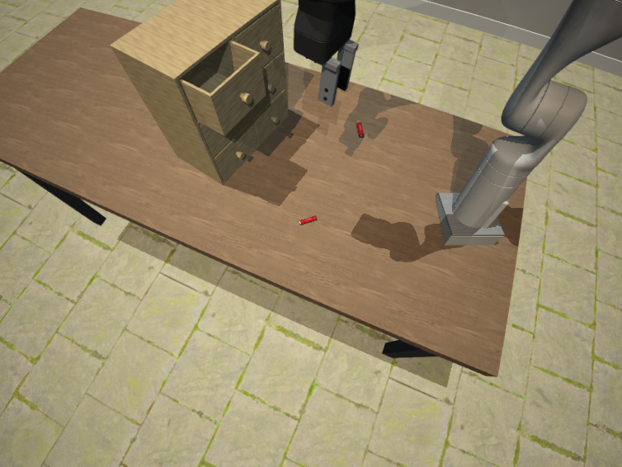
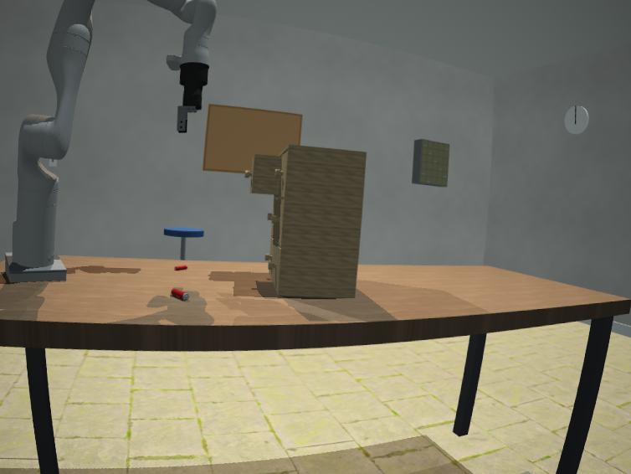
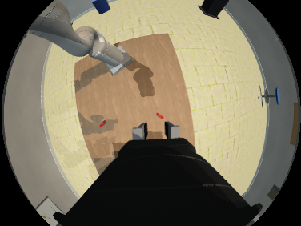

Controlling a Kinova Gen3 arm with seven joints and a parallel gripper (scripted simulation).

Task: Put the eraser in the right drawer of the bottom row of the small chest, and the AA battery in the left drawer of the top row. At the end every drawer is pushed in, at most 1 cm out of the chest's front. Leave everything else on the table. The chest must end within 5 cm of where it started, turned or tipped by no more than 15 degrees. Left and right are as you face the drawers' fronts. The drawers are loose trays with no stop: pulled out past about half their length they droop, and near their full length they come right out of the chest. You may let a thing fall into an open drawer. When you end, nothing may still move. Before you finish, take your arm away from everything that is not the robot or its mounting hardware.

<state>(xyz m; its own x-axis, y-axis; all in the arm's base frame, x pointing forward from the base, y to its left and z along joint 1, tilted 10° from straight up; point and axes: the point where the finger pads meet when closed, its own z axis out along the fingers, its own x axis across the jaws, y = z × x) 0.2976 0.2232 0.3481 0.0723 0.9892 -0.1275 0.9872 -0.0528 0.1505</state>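
The red AA battery lies 30 mm ahead of my hand, 300 mm to the right of it and 380 mm below it. The rest, counted from my hand: red battery (20 mm ahead, 30 mm to the left, 380 mm below).
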